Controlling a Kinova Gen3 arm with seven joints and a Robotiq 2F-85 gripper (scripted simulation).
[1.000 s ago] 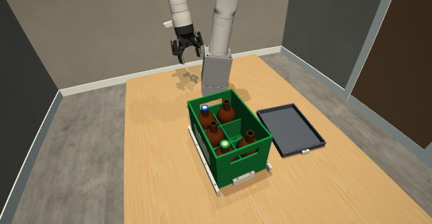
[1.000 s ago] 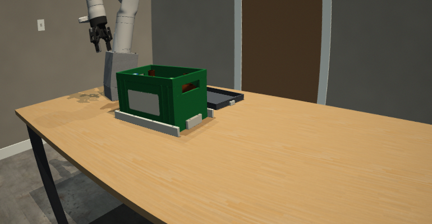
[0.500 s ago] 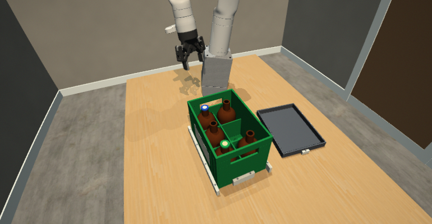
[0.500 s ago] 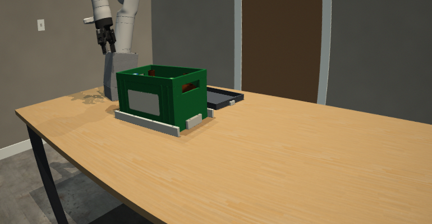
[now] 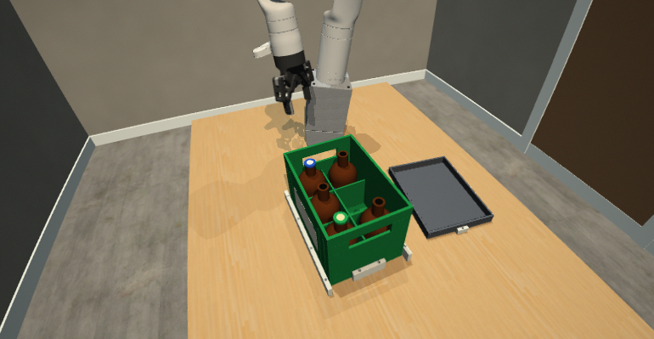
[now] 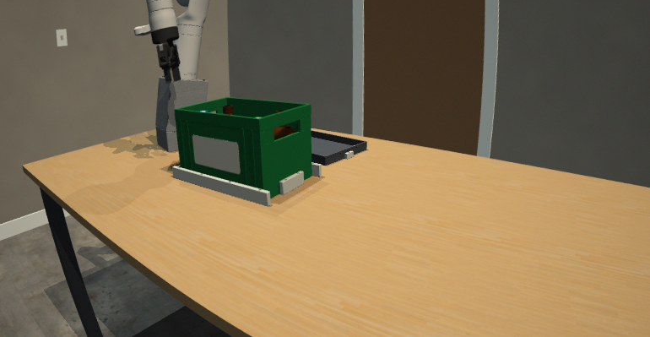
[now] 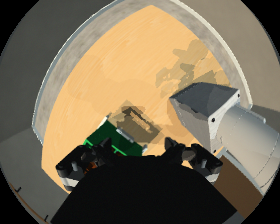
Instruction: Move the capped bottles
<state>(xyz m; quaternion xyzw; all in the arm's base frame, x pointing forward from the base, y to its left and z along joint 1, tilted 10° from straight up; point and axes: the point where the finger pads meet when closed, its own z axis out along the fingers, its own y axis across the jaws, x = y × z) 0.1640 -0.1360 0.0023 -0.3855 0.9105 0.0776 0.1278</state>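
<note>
My hand is 24 cm short of the green crate, 4 cm to the right of it and 15 cm above it. From my hand the other things lie so: dark tray: 22 cm ahead, 32 cm to the left, 22 cm below.
</note>
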